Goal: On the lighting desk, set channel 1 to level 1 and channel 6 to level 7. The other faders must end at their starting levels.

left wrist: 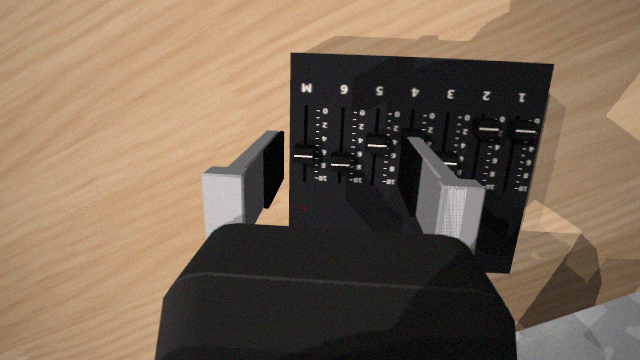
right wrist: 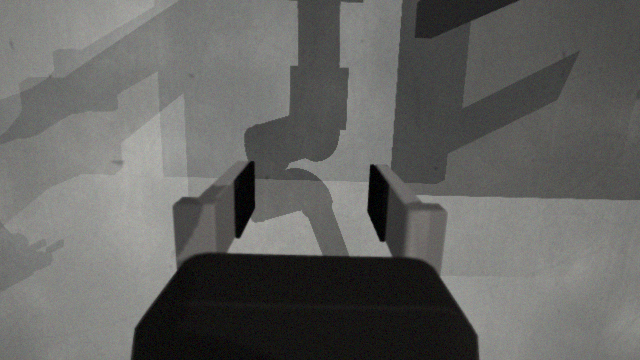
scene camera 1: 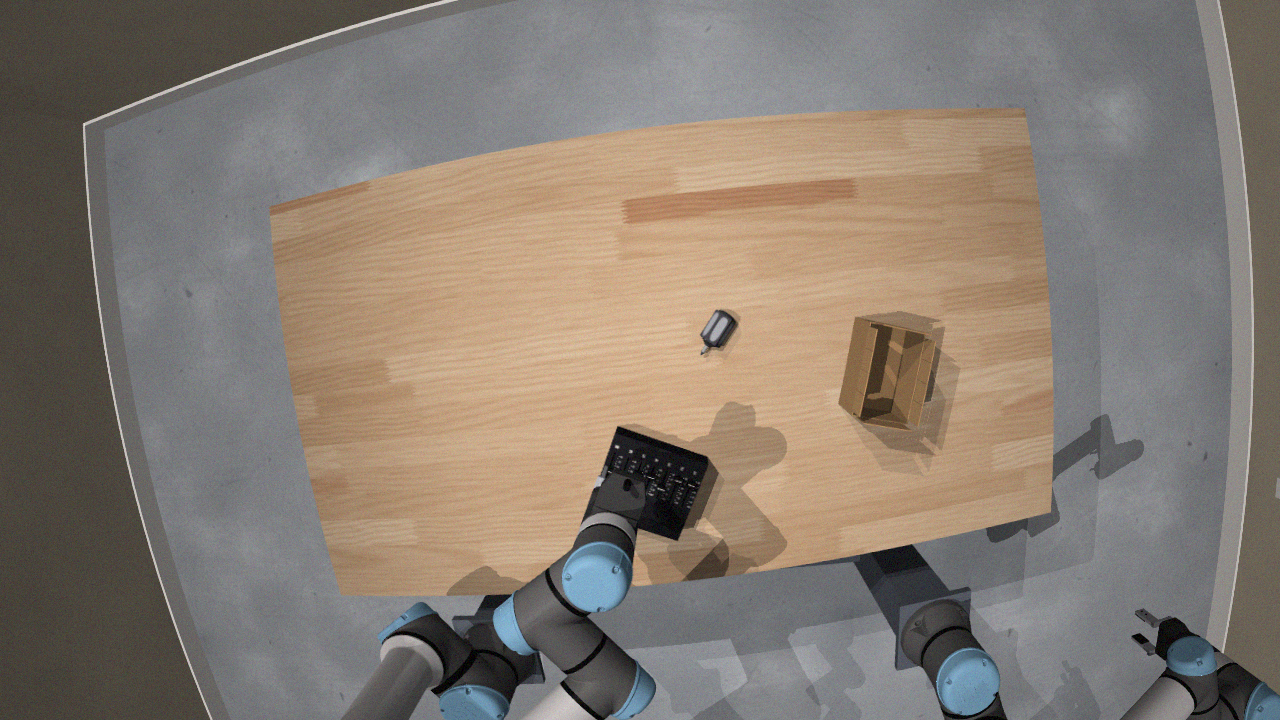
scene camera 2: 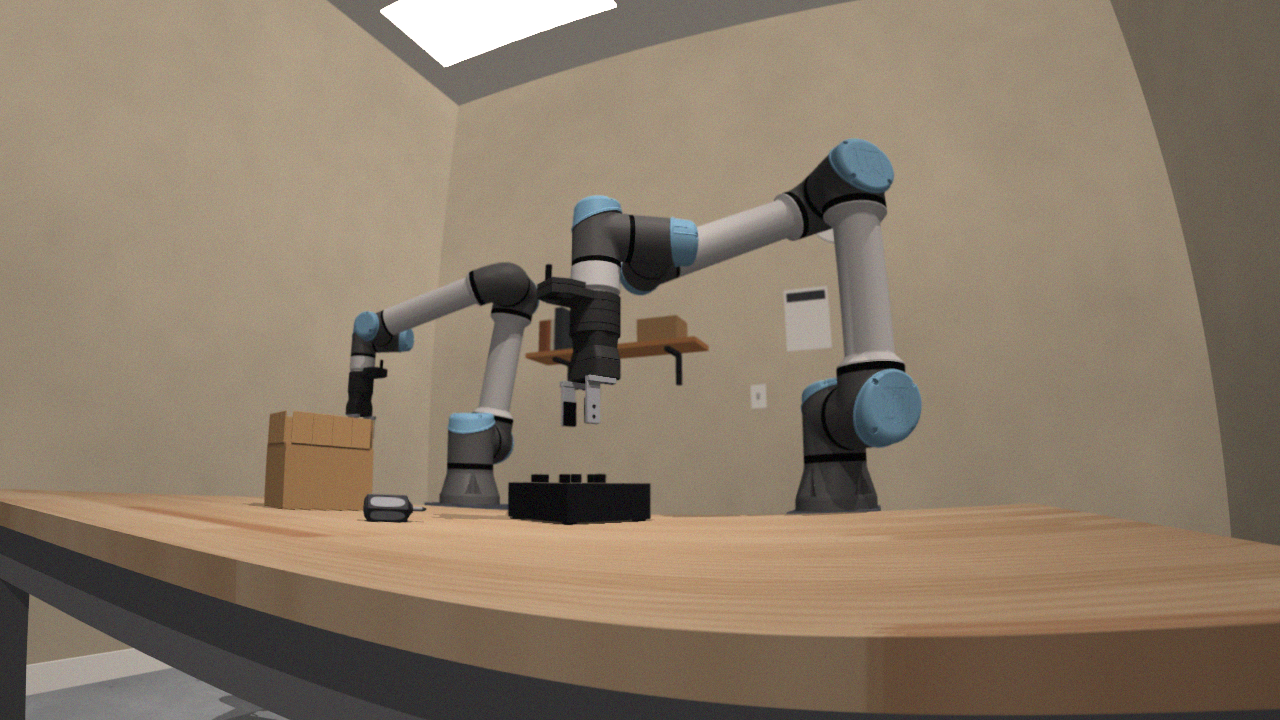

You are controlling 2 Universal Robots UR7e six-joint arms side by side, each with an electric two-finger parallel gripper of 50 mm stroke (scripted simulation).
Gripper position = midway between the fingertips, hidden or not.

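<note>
My left gripper [scene camera 2: 580, 424], also in the left wrist view [left wrist: 341, 158]. My right gripper [scene camera 1: 1137, 623]. Cardboard box [scene camera 2: 315, 469], also in scene camera 1 [scene camera 1: 893, 369]. In the left wrist view the cardboard box is out of frame. In the right wrist view the cardboard box is out of frame. Grey-and-black tool [scene camera 2: 377, 507], also in scene camera 1 [scene camera 1: 720, 324].
</note>
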